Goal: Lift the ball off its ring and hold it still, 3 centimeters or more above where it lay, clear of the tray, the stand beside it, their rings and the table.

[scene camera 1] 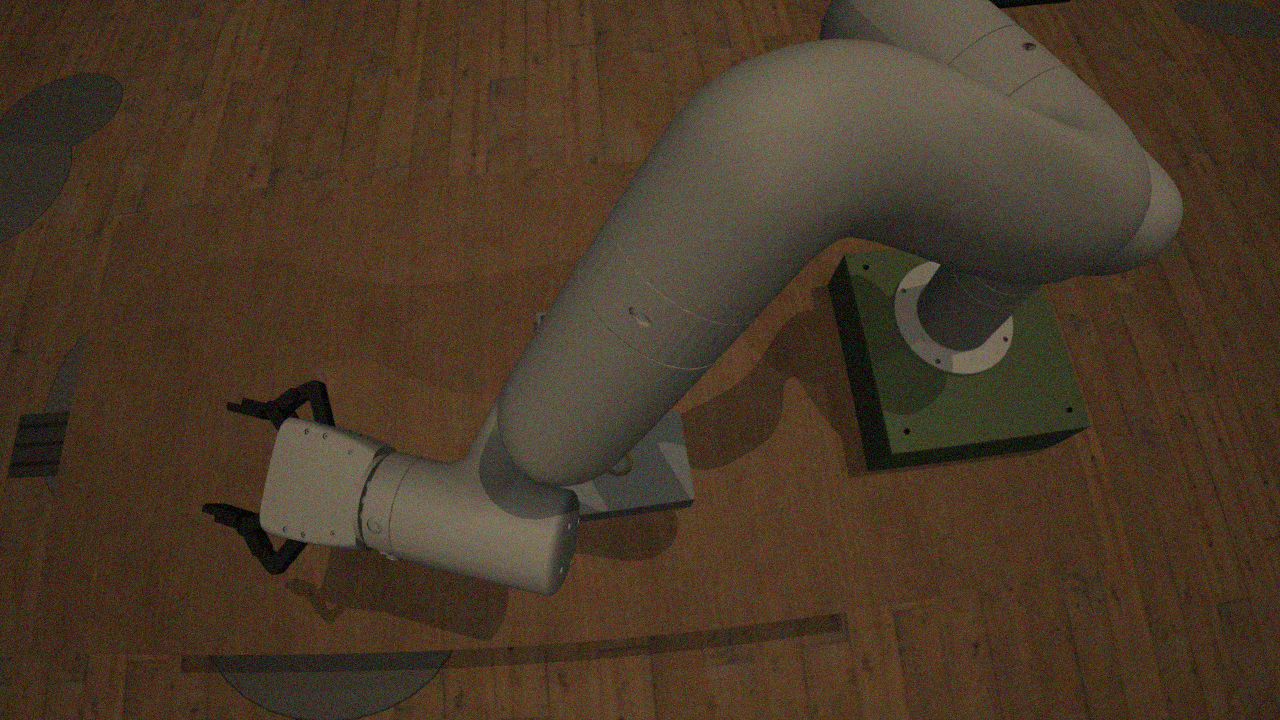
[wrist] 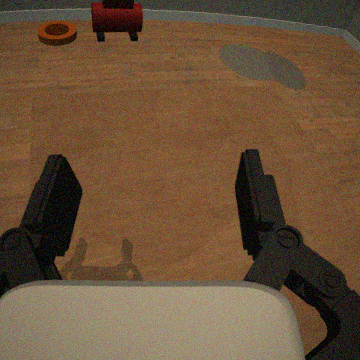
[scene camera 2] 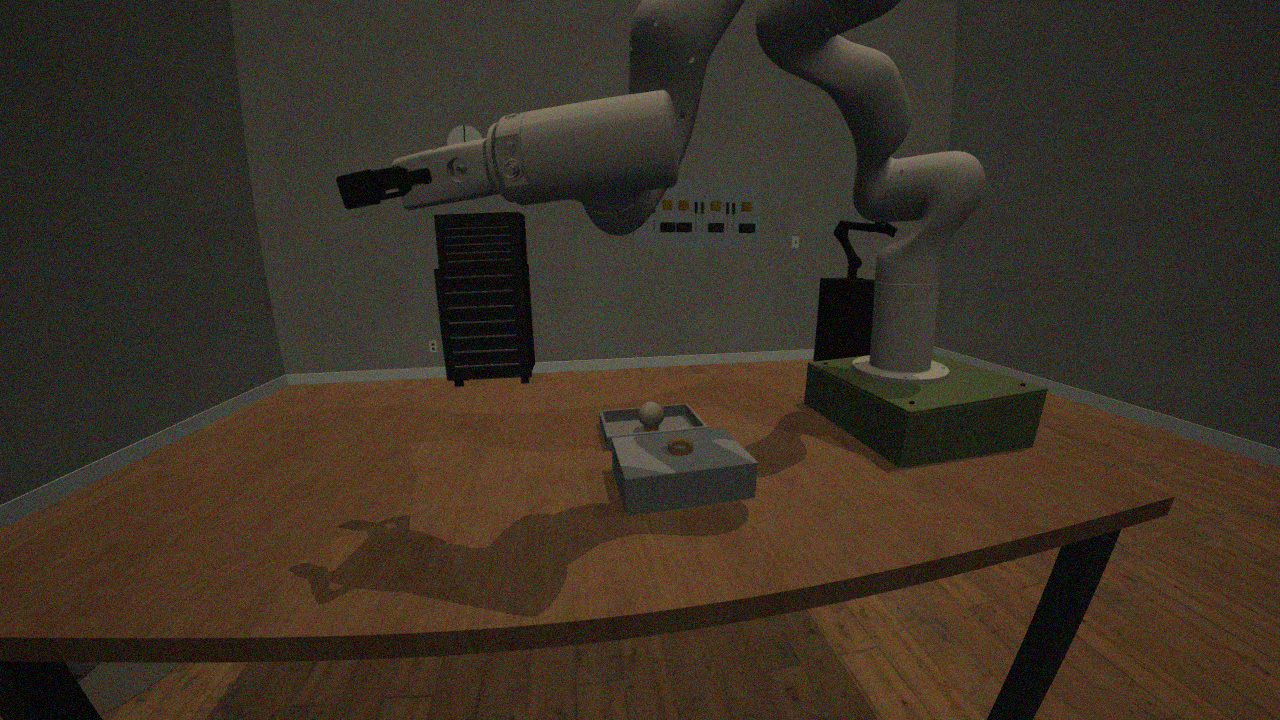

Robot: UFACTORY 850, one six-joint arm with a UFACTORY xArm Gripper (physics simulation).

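The pale ball (scene camera 2: 650, 414) sits on its ring inside the shallow grey tray (scene camera 2: 623, 426); the arm hides the ball in scene camera 1, where a corner of the tray (scene camera 1: 539, 319) shows. The grey stand (scene camera 1: 653, 490) (scene camera 2: 684, 488) is beside the tray, with a brown ring (scene camera 1: 630, 463) (scene camera 2: 680, 452) on top, bare. My gripper (scene camera 1: 219, 458) (scene camera 2: 342, 190) (wrist: 154, 169) is open and empty. It is high above the table, well left of the tray and stand, and points left, nearly level. Neither ball nor tray shows in the wrist view.
My arm bends high over the tray and stand from its green base block (scene camera 1: 984, 425) (scene camera 2: 971, 429) at the right. The table's front edge (scene camera 2: 572, 626) runs nearest scene camera 2. A dark cabinet (scene camera 2: 485, 304), a red tank (wrist: 117, 19) and an orange ring (wrist: 57, 41) stand far off.
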